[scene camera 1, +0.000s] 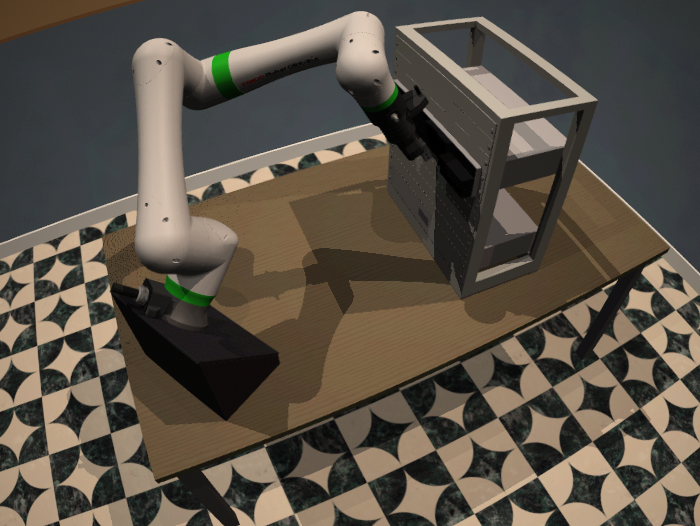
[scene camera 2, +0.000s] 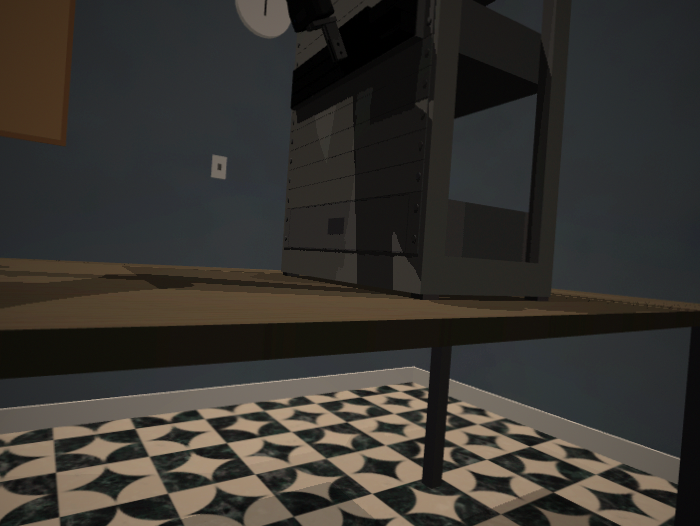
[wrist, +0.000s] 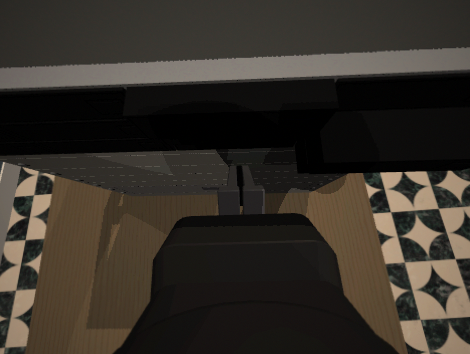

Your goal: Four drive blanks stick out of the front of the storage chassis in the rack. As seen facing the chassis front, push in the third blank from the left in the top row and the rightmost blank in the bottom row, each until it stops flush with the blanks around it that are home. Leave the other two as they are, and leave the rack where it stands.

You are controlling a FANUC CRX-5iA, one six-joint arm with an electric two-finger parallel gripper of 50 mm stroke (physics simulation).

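Pixels of known places: gripper, between the fingertips: (scene camera 1: 428,157) (scene camera 2: 340,59) (wrist: 239,178); arm's base, origin of its link: (scene camera 1: 178,316).
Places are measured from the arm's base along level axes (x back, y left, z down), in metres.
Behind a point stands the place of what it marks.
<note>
The storage chassis (scene camera 1: 478,172) @(z -0.255, x -0.745, y 0.026 m) (scene camera 2: 367,42) @(z -0.193, x -0.701, y 0.109 m) (wrist: 55,122) @(z -0.237, x -0.703, y 0.310 m) shows a dark front in the rack (scene camera 1: 548,109) @(z -0.421, x -0.889, y 0.015 m) (scene camera 2: 438,197) @(z 0.050, x -0.778, y 0.000 m). A dark blank (wrist: 230,97) @(z -0.266, x -0.710, y 0.189 m) juts out at the upper middle of the wrist view. Another blank (scene camera 1: 459,172) @(z -0.237, x -0.712, y 0.056 m) (wrist: 400,137) @(z -0.237, x -0.711, y 0.085 m) sticks out at the right end, lower and to the right in the wrist view. Dark shading hides the rows and the other blanks' depths. My gripper (scene camera 1: 426,156) @(z -0.190, x -0.687, y 0.183 m) (scene camera 2: 341,56) @(z -0.190, x -0.687, y 0.183 m) (wrist: 239,178) @(z -0.190, x -0.687, y 0.183 m) is shut and empty, fingertips close to the chassis front, left of the right-end blank. Contact cannot be told.
The rack stands upright on the wooden table (scene camera 1: 367,350) @(z 0.196, x -0.453, y -0.091 m) (scene camera 2: 198,311) @(z 0.196, x -0.446, y -0.154 m). Flat panels (scene camera 1: 413,197) @(z 0.066, x -0.717, y 0.315 m) (scene camera 2: 322,226) @(z 0.087, x -0.719, y 0.300 m) cover its front below the chassis. The arm's dark base block (scene camera 1: 198,350) @(z -0.062, x -0.051, y -0.153 m) sits at the table's other end. The rack's side is an open frame.
</note>
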